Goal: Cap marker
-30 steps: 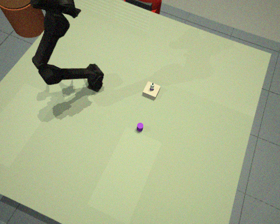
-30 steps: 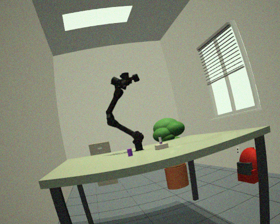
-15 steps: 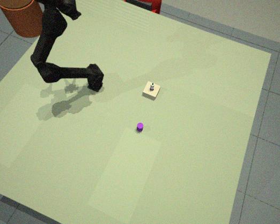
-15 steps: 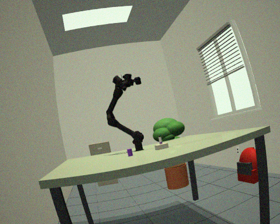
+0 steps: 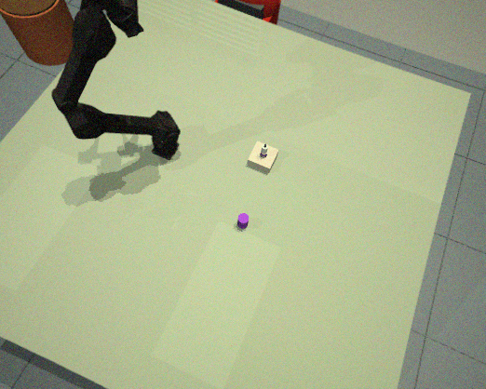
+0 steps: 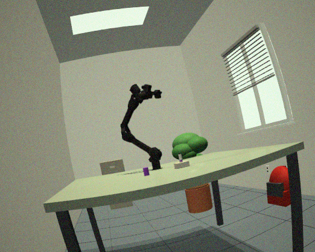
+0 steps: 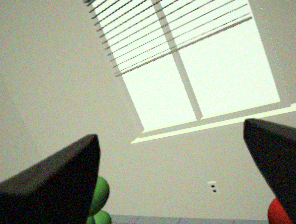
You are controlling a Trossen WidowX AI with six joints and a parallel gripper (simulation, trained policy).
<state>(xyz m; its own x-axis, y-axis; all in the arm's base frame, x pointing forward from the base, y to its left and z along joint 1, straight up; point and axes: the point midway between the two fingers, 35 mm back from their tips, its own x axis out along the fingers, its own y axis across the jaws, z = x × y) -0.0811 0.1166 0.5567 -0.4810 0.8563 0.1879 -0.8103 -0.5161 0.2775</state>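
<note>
Right now my gripper tip is 540 mm above the purple cap, 420 mm short of it and 280 mm to the left of it. From my gripper tip the other things lie so: holder block: 550 mm below, 390 mm ahead, 50 mm to the right.
</note>
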